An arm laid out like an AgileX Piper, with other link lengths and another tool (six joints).
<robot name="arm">
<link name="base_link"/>
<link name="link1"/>
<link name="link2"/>
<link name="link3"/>
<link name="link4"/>
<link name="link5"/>
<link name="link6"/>
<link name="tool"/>
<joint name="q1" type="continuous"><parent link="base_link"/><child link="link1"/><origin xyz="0 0 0.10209"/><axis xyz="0 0 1"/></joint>
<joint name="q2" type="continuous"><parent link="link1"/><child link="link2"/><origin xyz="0 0 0"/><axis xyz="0 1 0"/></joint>
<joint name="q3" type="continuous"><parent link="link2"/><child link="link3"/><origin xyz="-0.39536 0 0.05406"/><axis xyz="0 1 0"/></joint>
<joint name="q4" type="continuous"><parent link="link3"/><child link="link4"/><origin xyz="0.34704 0 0.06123"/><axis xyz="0.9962 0 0.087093"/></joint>
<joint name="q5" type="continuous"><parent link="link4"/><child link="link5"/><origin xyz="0 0 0"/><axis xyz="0 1 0"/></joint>
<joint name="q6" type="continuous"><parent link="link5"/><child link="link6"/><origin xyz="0.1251 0 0.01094"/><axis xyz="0.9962 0 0.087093"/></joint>
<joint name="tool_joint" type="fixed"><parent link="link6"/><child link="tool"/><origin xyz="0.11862 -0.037 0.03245" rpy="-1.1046 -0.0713 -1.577"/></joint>
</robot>
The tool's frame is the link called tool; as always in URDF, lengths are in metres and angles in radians. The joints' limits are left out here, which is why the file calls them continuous.
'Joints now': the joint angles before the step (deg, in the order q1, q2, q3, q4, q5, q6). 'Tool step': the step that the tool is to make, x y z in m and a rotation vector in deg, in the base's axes. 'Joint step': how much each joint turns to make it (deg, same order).
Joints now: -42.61 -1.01 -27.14 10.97 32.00 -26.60
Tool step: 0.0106 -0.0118 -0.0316 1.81 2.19 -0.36
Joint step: 0.02 0.01 3.90 -0.40 -1.10 0.08
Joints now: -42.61 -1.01 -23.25 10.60 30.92 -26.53
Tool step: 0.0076 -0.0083 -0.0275 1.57 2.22 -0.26
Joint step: -0.03 0.02 3.06 -0.38 -0.39 -0.05
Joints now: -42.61 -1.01 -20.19 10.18 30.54 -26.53
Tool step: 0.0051 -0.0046 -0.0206 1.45 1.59 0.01
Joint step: -0.01 -0.01 2.11 0.03 0.06 -0.03
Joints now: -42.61 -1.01 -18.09 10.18 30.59 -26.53
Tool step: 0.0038 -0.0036 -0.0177 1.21 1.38 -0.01
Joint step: 0.02 0.00 1.79 -0.09 0.05 0.04
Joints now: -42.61 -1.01 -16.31 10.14 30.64 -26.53
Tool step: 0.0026 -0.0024 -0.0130 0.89 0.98 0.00
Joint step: 0.00 0.01 1.32 -0.01 0.00 0.00
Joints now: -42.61 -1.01 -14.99 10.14 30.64 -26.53
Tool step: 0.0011 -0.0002 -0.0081 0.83 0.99 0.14
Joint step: 0.00 0.00 0.45 -0.01 0.86 0.00
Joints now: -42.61 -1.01 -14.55 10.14 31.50 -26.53
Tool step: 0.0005 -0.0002 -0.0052 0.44 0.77 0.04
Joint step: -0.05 0.01 0.26 -0.07 0.61 -0.09
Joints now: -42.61 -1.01 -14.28 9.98 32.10 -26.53
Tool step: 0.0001 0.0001 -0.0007 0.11 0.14 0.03
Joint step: -0.01 0.02 -0.01 0.02 0.17 -0.03
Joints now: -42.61 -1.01 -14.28 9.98 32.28 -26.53
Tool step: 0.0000 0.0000 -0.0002 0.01 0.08 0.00
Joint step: -0.01 0.01 -0.01 -0.02 0.07 -0.03
